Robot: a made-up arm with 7 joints. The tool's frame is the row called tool.
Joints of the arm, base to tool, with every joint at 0 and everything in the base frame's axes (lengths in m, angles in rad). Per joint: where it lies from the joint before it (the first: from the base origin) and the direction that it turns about. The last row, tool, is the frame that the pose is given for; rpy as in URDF.
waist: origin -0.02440 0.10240 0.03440 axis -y
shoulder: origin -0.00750 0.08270 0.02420 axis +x
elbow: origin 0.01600 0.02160 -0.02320 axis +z
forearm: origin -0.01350 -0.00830 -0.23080 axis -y
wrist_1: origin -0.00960 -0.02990 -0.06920 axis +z
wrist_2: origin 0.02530 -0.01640 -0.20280 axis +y
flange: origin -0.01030 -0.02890 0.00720 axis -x
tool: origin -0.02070 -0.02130 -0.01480 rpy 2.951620 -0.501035 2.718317
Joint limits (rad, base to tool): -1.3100..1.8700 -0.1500..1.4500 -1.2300..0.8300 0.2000..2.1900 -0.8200..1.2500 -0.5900..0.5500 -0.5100..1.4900
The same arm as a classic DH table. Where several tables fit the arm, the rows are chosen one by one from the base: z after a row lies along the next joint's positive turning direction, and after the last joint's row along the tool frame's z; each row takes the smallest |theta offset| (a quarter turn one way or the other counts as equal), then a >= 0, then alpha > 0; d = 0 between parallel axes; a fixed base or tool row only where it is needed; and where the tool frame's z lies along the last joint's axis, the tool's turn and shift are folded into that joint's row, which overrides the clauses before.
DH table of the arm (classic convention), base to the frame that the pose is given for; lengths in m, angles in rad. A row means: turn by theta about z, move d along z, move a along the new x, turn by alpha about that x. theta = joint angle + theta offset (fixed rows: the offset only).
base (fixed): a -0.0244, alpha 1.5708, d 0.0344, theta offset 0.0000
waist: a 0.0242, alpha 1.5708, d -0.1851, theta offset 1.5708
shoulder: a 0.0216, alpha -1.5708, d 0.0085, theta offset -1.5708
elbow: a 0.0135, alpha -1.5708, d -0.2540, theta offset 1.5708
forearm: a 0.0096, alpha 1.5708, d 0.0382, theta offset 0.0000
wrist_1: a -0.0253, alpha 1.5708, d -0.2720, theta offset 0.0000
wrist_2: a 0.0072, alpha 1.5708, d -0.0453, theta offset 1.5708
flange: a -0.0254, alpha -1.2106, d 0.0290, theta offset 1.1691
tool (fixed): a 0.0000, alpha 0.0000, d 0.0057, theta offset -1.0247
Joint limits (rad, base to tool): -1.3100..1.8700 -0.1500..1.4500 -1.2300..0.8300 0.2000..2.1900 -0.8200..1.2500 -0.5900..0.5500 -0.5100..1.4900

